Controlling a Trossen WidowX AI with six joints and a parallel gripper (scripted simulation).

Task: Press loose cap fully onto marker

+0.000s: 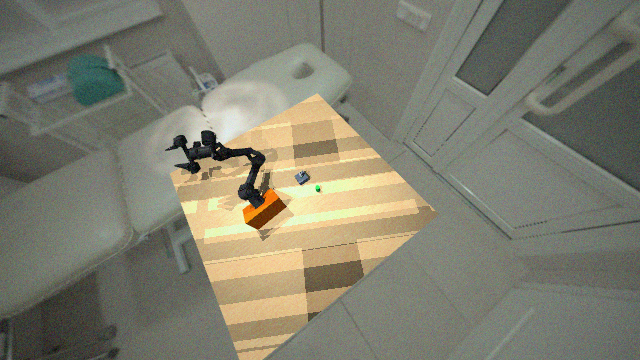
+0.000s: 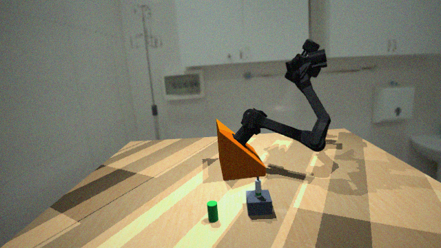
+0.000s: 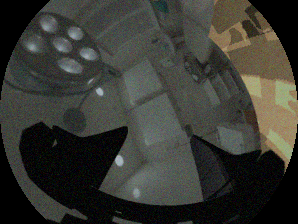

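My gripper tip is 530 mm short of the green cap, 460 mm to the left of it and 380 mm above it. Also, from my gripper tip: grey-blue holder block 490 mm ahead, 390 mm below, 330 mm to the right.
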